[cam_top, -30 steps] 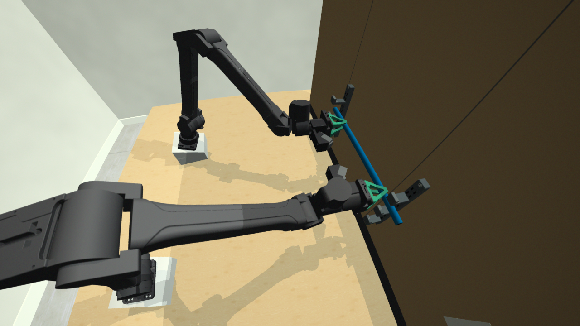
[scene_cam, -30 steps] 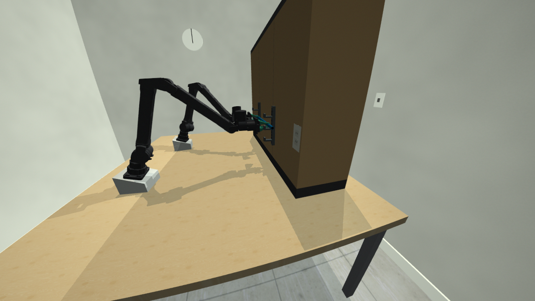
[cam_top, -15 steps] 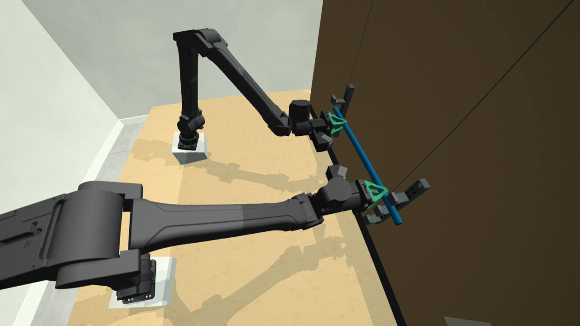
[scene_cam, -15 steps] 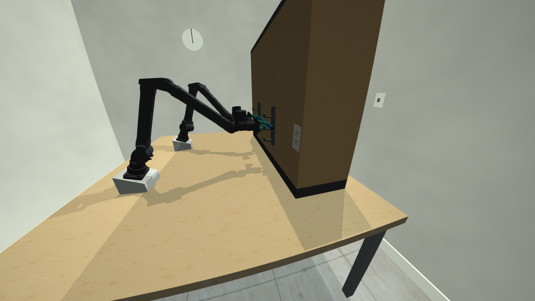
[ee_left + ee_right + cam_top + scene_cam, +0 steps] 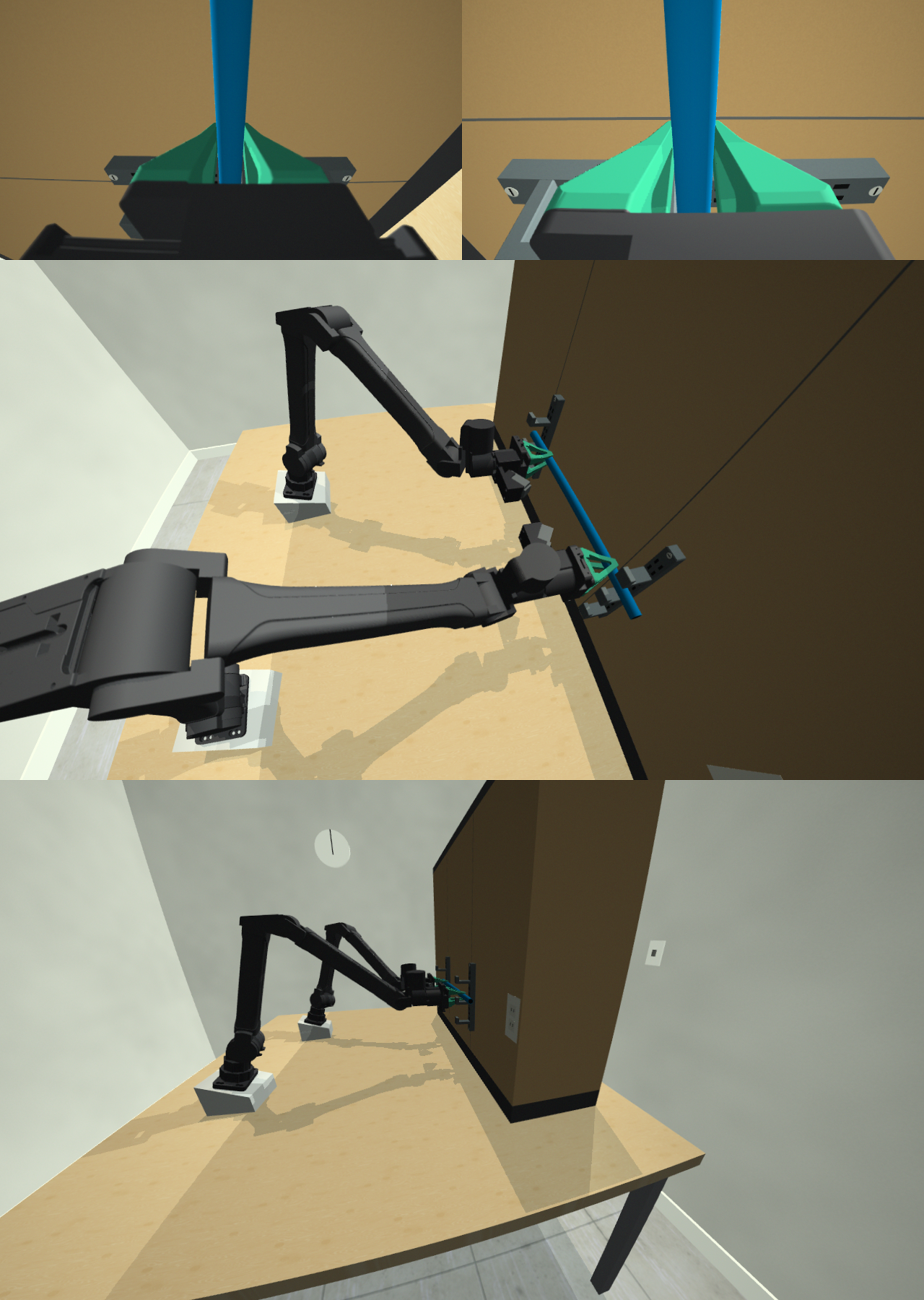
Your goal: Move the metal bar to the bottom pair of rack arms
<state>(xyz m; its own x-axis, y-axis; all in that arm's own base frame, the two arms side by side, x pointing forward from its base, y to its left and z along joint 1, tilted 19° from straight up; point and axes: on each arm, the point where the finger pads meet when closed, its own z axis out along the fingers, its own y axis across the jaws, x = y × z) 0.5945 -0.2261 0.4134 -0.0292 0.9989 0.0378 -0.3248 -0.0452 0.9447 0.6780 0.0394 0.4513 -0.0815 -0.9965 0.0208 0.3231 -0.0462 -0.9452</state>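
Now: the blue metal bar 150 mm to the left of my right hand and 20 mm behind it. Round my right hand: black plinth (260 mm below, 200 mm to the left); tall brown cabinet (220 mm to the left, 160 mm above, 150 mm ahead).
Now: the blue metal bar 15 cm to the right of my left hand and 2 cm ahead of it. Also, from my left hand: black plinth: 26 cm below, 10 cm to the right, 4 cm ahead; then tall brown cabinet: 19 cm ahead, 16 cm above, 8 cm to the right.
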